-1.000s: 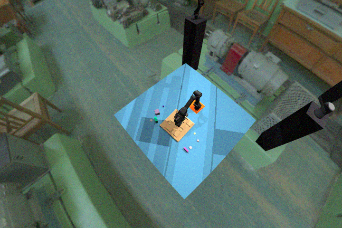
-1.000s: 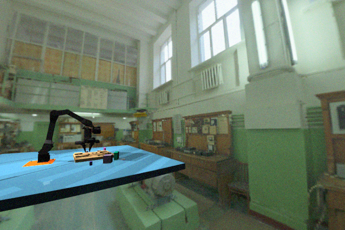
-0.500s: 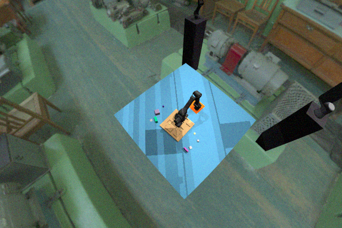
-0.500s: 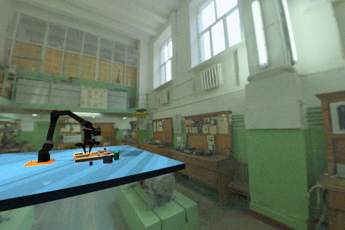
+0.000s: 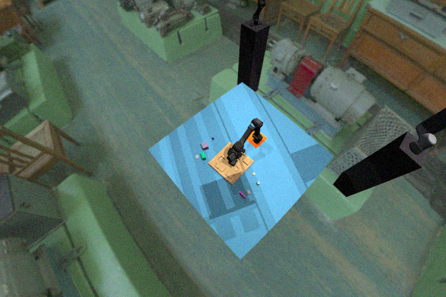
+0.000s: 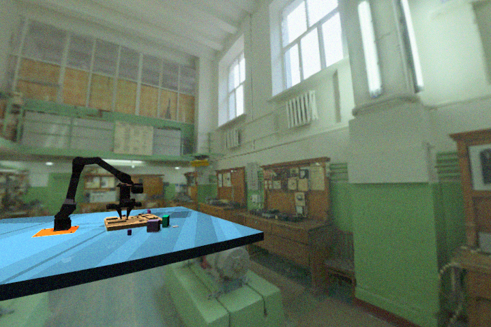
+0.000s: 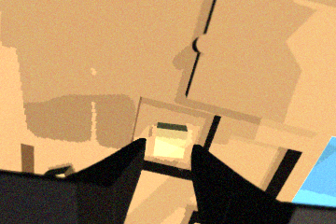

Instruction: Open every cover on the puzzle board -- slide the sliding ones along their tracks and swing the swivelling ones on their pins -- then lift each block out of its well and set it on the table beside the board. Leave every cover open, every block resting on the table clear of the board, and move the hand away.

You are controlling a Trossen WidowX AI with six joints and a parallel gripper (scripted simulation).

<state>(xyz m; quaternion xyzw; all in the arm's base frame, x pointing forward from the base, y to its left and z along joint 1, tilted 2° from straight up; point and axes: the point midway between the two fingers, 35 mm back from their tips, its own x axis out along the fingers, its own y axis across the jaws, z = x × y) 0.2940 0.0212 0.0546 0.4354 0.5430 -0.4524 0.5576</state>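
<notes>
Right now my gripper tip is 4 cm short of the tan puzzle board. Also, from my gripper tip: small purple piece: 1 cm ahead, 32 cm to the right, 1 cm below; then lilac block: 13 cm ahead, 30 cm to the right; then green block: 20 cm ahead, 23 cm to the right.
</notes>
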